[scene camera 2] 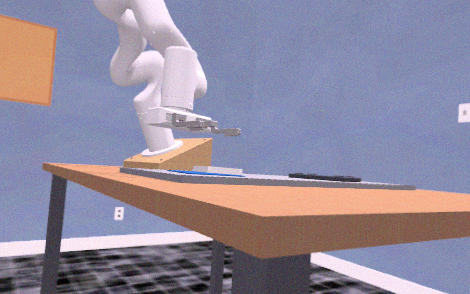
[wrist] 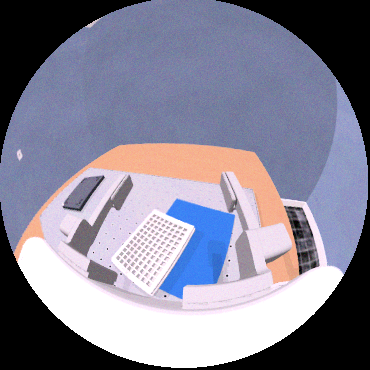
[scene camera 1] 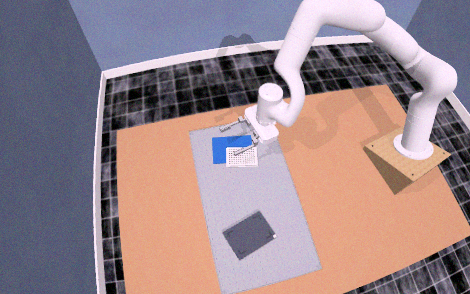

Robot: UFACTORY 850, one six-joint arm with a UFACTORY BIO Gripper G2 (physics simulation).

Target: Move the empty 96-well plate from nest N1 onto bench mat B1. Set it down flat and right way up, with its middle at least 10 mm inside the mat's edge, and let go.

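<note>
The white 96-well plate (scene camera 1: 242, 157) (scene camera 2: 220, 170) (wrist: 152, 250) is right way up, lying across one edge of the blue bench mat B1 (scene camera 1: 219, 151) (wrist: 211, 220), turned relative to it. Part of the plate is over the mat and part sticks out past the mat's edge on the side toward the nest. The mat's edge beneath it is hidden, so I cannot tell exactly where its middle lies. My gripper (scene camera 1: 229, 141) (wrist: 176, 182) is open and empty, raised above the mat and plate. The dark nest N1 (scene camera 1: 250, 235) (scene camera 2: 325, 177) (wrist: 84, 193) holds no plate.
The grey perforated board (scene camera 1: 205, 200) (wrist: 132, 200) carries the mat, plate and nest on the orange-brown table (scene camera 1: 155, 200) (scene camera 2: 175, 195). The arm's wooden base block (scene camera 1: 385, 170) stands at the right in scene camera 1.
</note>
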